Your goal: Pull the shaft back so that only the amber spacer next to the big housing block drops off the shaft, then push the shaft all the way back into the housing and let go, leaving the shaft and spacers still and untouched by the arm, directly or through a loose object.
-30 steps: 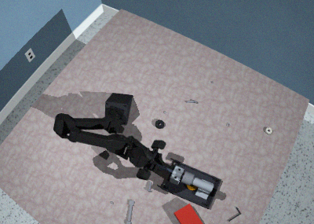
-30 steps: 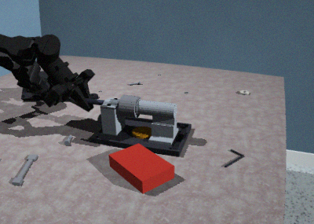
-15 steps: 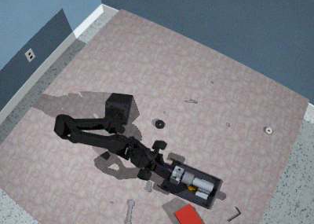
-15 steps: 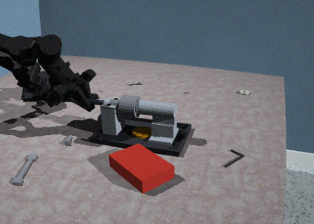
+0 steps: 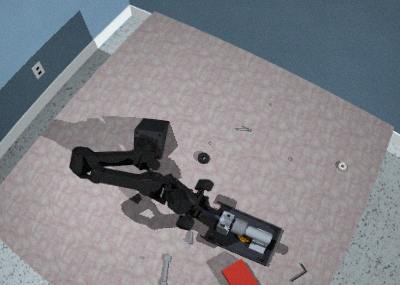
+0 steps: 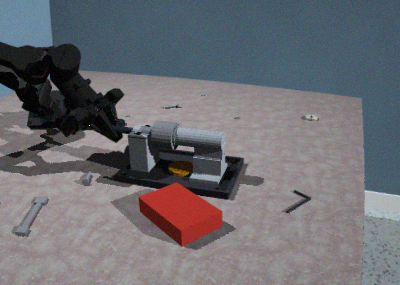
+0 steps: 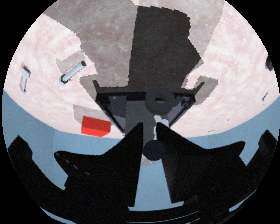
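Now: hand 9 cm short of the dark shaft and 1 cm to the left of it. Round my hand: black disc 23 cm to the left, 8 cm below, 7 cm behind; grey spacer 14 cm ahead, 2 cm to the right; amber spacer 16 cm ahead, 7 cm below, 2 cm to the right.
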